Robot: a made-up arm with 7 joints.
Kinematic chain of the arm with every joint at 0, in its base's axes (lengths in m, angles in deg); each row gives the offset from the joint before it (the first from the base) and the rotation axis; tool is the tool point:
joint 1: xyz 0 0 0.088 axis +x
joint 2: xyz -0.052 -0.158 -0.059 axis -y
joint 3: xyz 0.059 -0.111 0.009 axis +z
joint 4: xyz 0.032 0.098 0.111 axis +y
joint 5: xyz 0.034 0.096 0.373 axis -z
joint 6: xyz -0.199 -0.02 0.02 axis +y
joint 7: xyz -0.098 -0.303 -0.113 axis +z
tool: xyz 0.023 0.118 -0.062
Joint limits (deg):
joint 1: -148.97..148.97
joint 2: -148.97..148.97
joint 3: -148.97..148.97
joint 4: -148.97..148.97
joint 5: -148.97..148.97
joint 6: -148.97..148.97
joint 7: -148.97..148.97
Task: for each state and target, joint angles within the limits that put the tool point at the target. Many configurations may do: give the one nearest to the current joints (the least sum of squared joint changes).
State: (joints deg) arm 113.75 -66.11 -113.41 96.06 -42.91 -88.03 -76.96
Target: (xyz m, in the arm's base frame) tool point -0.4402 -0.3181 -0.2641
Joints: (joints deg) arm 67.28 -56.11 -148.97 98.38 -47.16 -117.84 -90.78
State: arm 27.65 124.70 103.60 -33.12 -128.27 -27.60 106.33
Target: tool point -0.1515 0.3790 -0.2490
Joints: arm 33.93 135.28 103.98 -16.18 -130.29 -31.98 106.42
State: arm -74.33 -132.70 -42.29 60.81 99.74 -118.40 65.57
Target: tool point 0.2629 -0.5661 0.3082
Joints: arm -83.22 -115.59 -46.05 56.08 94.65 -123.84 67.98
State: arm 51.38 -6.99 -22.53 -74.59 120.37 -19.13 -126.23
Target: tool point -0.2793 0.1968 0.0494
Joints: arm 42.05 -9.77 -5.44 -71.93 97.08 -29.06 -119.49
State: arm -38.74 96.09 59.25 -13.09 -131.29 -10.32 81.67
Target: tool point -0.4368 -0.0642 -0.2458
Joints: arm -48.48 110.62 76.64 -19.14 -145.29 -16.72 81.97
